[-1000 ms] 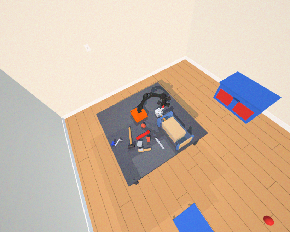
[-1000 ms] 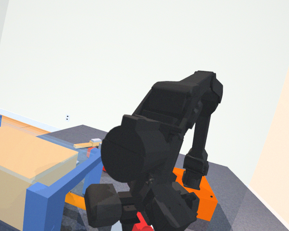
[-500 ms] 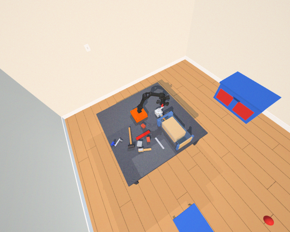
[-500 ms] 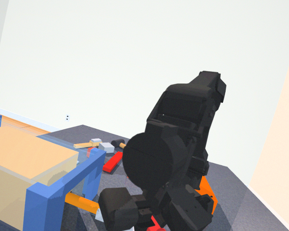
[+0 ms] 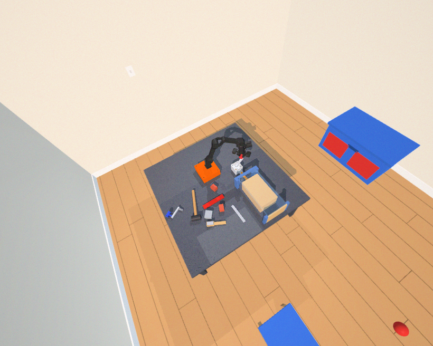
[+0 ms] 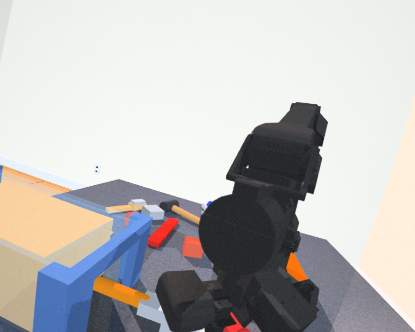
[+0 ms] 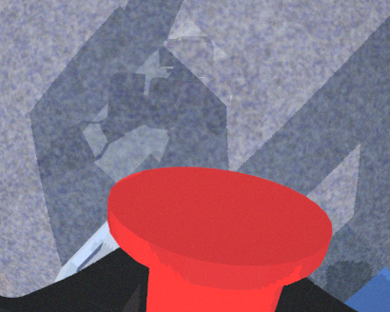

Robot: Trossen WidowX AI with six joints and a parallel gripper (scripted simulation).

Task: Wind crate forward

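Now: gripper tip 10 mm short of the winch handle, 30 mm to the left of it and 10 mm above it. Round my gripper tip: blue frame: 200 mm ahead, 90 mm to the right, 10 mm below; then white winch: 20 mm ahead, 100 mm to the right, 80 mm below; then red knob: 20 mm above.
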